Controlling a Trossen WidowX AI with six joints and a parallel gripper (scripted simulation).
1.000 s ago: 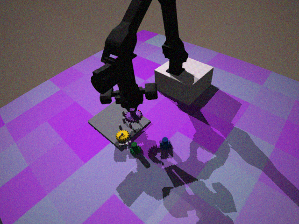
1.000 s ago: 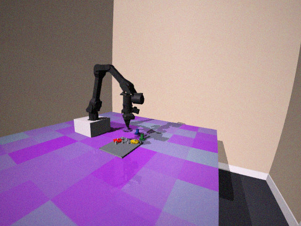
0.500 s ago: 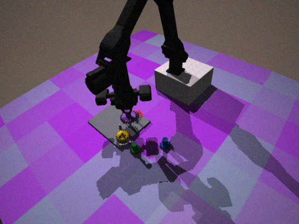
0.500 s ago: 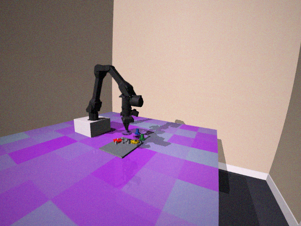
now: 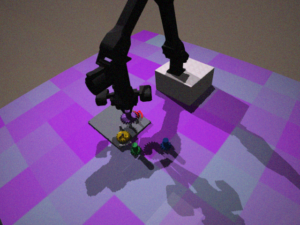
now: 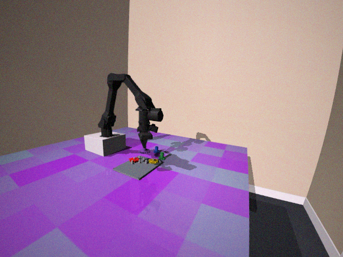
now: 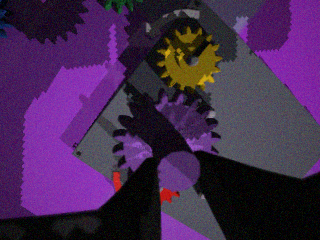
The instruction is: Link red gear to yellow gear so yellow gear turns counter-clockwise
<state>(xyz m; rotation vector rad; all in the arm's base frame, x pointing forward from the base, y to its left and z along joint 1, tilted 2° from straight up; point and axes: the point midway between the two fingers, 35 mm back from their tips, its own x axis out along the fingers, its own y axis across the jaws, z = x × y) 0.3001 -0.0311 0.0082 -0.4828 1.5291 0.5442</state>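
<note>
My gripper tip is 5 cm past the red gear, 3 cm to the left of it and 7 cm above it. Also, from my gripper tip: purple gear (1 cm below); yellow gear (6 cm ahead, 1 cm to the left, 7 cm below); green gear (8 cm ahead, 8 cm to the left, 7 cm below).
</note>
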